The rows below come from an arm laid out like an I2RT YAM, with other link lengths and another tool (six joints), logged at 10 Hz.
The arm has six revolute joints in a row. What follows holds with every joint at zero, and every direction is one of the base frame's. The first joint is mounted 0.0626 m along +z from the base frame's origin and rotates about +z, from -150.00 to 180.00 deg. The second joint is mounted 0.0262 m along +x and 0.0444 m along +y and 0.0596 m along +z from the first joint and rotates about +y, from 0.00 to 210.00 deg. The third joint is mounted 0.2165 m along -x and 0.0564 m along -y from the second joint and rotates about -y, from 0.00 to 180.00 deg. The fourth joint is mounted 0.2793 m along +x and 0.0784 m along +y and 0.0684 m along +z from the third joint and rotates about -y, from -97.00 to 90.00 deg. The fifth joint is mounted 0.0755 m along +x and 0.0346 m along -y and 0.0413 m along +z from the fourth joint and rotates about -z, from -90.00 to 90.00 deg. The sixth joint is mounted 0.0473 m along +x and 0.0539 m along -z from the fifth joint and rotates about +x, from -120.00 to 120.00 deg. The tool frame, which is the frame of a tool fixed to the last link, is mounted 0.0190 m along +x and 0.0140 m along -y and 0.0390 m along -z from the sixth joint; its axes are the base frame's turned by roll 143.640, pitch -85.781 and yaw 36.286 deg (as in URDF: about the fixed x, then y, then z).
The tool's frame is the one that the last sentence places.
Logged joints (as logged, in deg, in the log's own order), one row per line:
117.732, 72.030, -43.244, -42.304, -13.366, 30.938
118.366, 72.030, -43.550, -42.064, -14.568, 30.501
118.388, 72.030, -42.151, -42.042, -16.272, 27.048
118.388, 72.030, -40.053, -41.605, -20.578, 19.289
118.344, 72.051, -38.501, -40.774, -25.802, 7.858
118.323, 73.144, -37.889, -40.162, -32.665, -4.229
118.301, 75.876, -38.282, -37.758, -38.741, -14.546
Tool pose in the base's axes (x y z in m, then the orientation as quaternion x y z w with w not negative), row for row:
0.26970, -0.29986, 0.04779, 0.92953, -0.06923, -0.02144, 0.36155
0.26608, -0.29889, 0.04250, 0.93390, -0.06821, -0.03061, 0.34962
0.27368, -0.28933, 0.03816, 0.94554, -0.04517, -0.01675, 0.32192
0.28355, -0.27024, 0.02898, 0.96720, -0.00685, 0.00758, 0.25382
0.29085, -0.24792, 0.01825, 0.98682, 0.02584, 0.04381, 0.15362
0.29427, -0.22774, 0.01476, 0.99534, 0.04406, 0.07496, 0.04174
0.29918, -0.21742, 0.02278, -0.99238, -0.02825, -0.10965, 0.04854
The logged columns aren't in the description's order. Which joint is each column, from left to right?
Columns, left to right: joint 2, joint 3, joint 1, joint 6, joint 4, joint 5.
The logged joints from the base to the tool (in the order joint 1, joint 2, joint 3, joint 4, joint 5, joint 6), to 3 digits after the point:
-43.244, 117.732, 72.030, -13.366, 30.938, -42.304
-43.550, 118.366, 72.030, -14.568, 30.501, -42.064
-42.151, 118.388, 72.030, -16.272, 27.048, -42.042
-40.053, 118.388, 72.030, -20.578, 19.289, -41.605
-38.501, 118.344, 72.051, -25.802, 7.858, -40.774
-37.889, 118.323, 73.144, -32.665, -4.229, -40.162
-38.282, 118.301, 75.876, -38.741, -14.546, -37.758

